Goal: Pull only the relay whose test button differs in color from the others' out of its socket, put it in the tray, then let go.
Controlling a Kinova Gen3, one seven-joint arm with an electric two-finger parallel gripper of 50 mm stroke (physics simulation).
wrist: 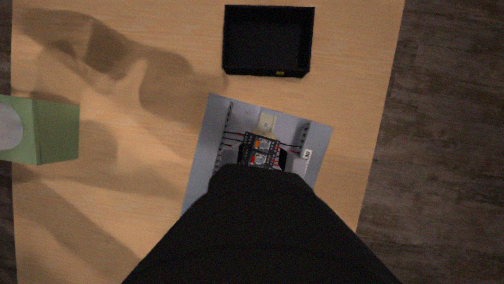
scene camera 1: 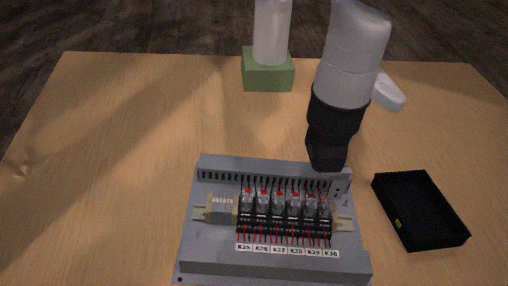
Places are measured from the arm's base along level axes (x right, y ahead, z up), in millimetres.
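Pixels of known places: gripper, between the fingertips: (wrist: 261, 153) (scene camera 1: 329, 183); arm's base, origin of its link: (wrist: 1, 125) (scene camera 1: 269, 56).
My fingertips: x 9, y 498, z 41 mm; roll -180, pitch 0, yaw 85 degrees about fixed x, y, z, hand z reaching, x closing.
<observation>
For each thing: its top centre in the pictures, then the offset to it from my fingertips. "*": a spot on its surface instead.
- relay with the orange test button, centre of its top: (wrist: 261, 145) (scene camera 1: 328, 200) dx -7, dy +2, dz -41 mm
- K29 relay, centre of its top: (wrist: 257, 160) (scene camera 1: 312, 198) dx +20, dy -4, dz -41 mm
- black tray, a spot on its surface: (scene camera 1: 390, 210) (wrist: 264, 72) * dx -146, dy -1, dz -94 mm
The relay with the orange test button (scene camera 1: 325, 205) (wrist: 262, 144) sits in its socket at the right end of the row, above label K30. The neighbouring relays have red buttons, among them the K29 relay (scene camera 1: 310, 204) (wrist: 258, 159), and sit in their sockets. My gripper (scene camera 1: 335, 189) (wrist: 261, 153) is open and empty, at the right end of the row. In the wrist view its dark fingertips show on either side of the row, near K29 and K30; their exact height is unclear. The black tray (scene camera 1: 390, 210) (wrist: 255, 73) is empty, right of the panel.
The grey panel (scene camera 1: 275, 268) (wrist: 204, 135) has raised wire ducts behind and in front of the relays. Terminal blocks (scene camera 1: 221, 209) stand left of the row. Thin red and black wires run to the sockets. A green block (scene camera 1: 267, 79) (wrist: 57, 132) stands at the back.
</observation>
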